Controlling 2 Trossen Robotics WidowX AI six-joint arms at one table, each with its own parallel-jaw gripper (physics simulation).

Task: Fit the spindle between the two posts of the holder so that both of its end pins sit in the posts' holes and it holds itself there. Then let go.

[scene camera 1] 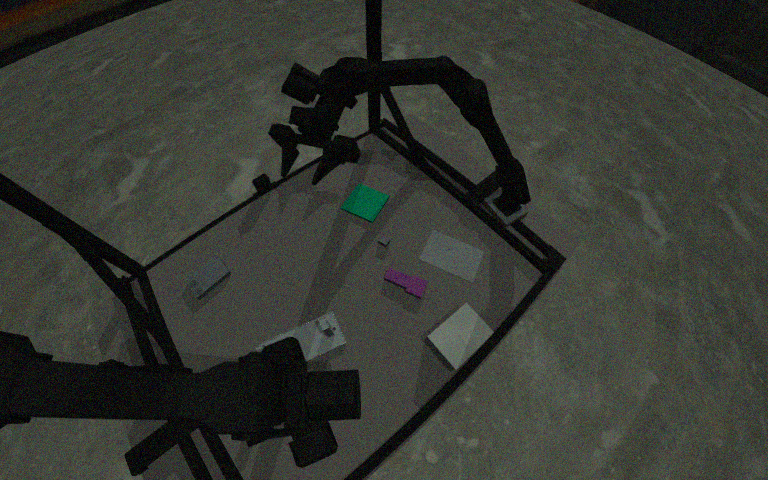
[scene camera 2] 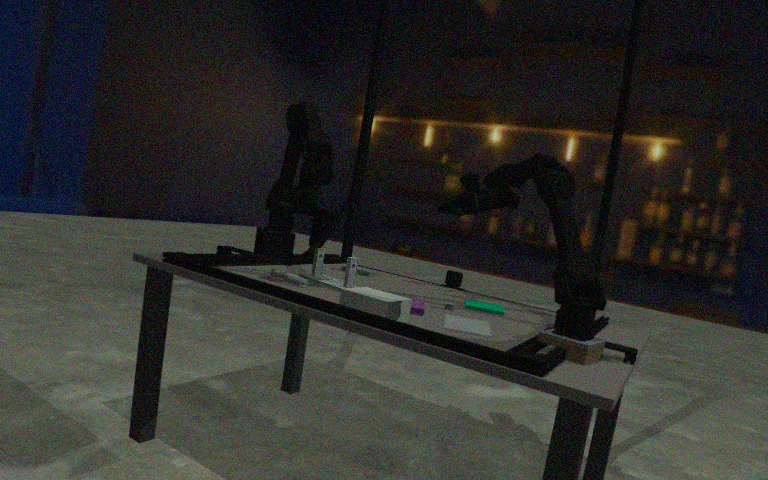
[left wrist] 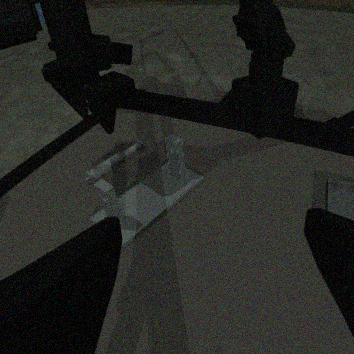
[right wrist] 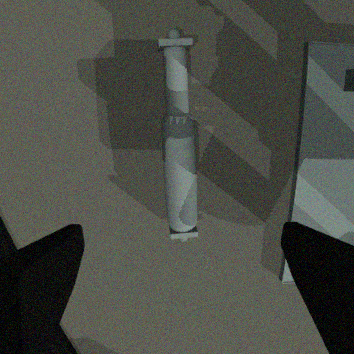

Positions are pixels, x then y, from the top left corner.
Labels:
my left gripper: open, holds nothing
a pale flat sheet (scene camera 1: 441, 251): on the table

